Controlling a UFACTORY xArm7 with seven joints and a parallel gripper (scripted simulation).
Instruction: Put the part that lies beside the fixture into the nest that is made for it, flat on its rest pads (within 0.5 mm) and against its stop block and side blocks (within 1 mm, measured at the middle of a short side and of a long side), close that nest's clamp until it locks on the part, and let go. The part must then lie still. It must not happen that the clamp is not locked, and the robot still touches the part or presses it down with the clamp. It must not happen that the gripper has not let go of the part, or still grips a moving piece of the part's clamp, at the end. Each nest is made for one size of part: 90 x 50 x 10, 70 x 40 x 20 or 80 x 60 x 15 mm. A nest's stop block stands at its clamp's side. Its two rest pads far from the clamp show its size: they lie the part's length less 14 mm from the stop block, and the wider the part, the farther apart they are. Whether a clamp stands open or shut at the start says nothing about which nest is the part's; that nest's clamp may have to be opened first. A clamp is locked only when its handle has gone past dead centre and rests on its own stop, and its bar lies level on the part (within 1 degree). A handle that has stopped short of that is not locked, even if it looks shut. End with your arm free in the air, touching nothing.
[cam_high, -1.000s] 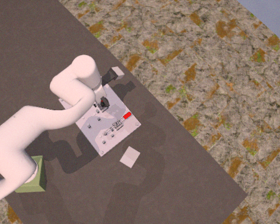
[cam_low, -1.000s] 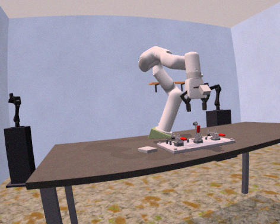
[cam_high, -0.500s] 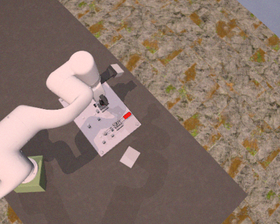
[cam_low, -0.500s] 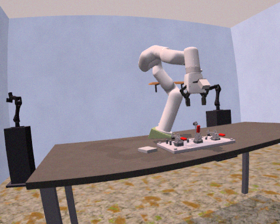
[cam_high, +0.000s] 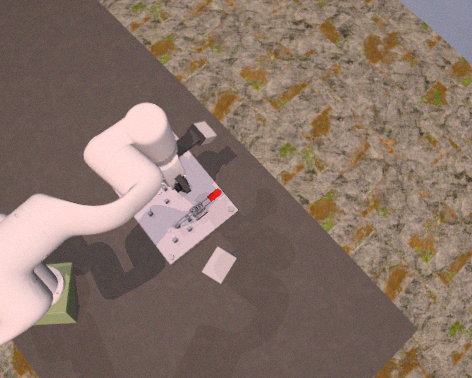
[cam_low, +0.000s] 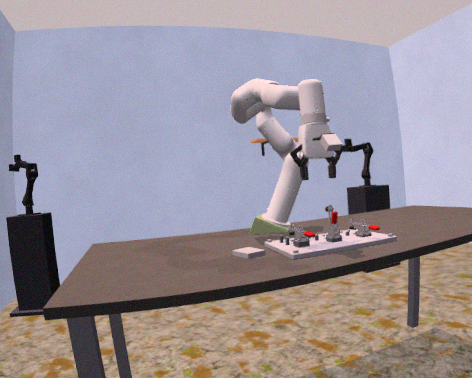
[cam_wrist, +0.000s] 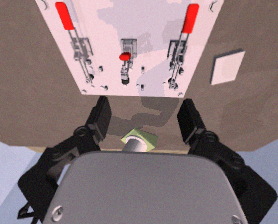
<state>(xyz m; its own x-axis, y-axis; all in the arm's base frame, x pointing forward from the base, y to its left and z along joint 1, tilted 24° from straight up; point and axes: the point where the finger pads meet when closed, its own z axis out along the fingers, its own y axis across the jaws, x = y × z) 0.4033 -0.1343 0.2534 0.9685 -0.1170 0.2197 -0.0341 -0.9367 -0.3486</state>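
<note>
My hand is 220 mm to the left of the pale grey block part, 210 mm above it and 50 mm past it. The rest, counted from my hand: fixture plate (210 mm below, 40 mm to the left, 30 mm behind); then toggle clamp (160 mm below, 70 mm to the right).
</note>
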